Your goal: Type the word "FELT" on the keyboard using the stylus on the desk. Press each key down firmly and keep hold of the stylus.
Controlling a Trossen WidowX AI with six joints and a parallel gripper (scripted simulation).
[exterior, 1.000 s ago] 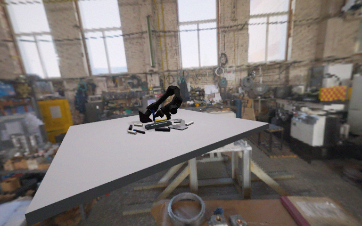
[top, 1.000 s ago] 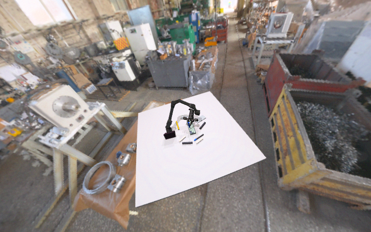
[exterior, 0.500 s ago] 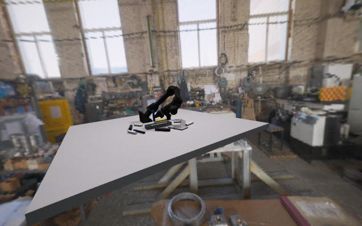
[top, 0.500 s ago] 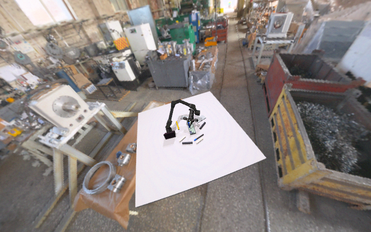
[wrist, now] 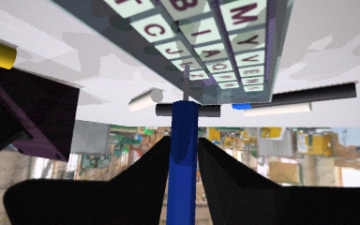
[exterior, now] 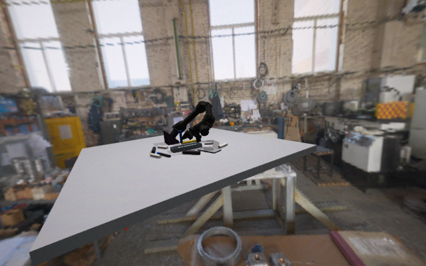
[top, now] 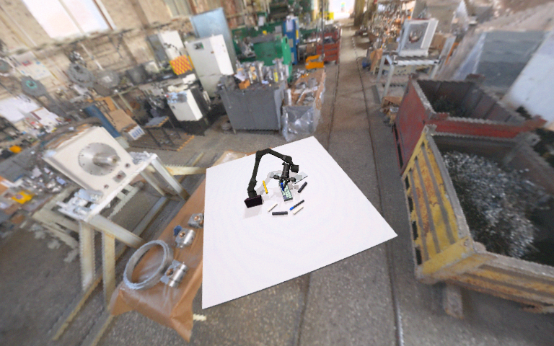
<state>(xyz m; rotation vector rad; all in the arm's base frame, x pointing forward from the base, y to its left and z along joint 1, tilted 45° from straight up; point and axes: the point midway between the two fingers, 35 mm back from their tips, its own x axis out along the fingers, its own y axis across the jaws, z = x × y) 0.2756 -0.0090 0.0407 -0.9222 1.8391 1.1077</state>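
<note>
Right now the blue stylus is 10 mm below my gripper tip. Also, from my gripper tip: stylus tip: 50 mm below; then blue-tipped black pen: 50 mm ahead, 160 mm to the right, 60 mm below; then yellow pencil: 150 mm behind, 120 mm to the left, 60 mm below.
</note>
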